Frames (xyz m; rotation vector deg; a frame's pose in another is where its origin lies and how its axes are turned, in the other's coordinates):
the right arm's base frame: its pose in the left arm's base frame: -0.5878 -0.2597 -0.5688 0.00 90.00 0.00
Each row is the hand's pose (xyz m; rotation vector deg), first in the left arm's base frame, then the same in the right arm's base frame.
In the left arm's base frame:
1: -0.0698 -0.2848 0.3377 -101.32 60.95 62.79
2: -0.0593 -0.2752 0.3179 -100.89 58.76 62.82
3: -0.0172 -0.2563 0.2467 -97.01 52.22 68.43
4: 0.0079 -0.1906 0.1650 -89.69 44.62 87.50
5: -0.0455 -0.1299 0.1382 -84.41 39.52 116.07
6: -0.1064 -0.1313 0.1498 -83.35 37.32 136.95
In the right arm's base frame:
1: -0.9065 -0.0251 0.5180 -107.11 2.58 -25.15
2: -0.8867 -0.0155 0.5285 -107.46 0.35 -24.99
3: -0.8155 0.0034 0.5706 -110.35 -5.79 -19.06
4: -0.7338 0.0691 0.5957 -119.73 -8.92 -1.48
5: -0.7070 0.1298 0.5423 -134.81 -1.32 21.29
6: -0.7186 0.1284 0.4814 -146.03 9.99 35.53

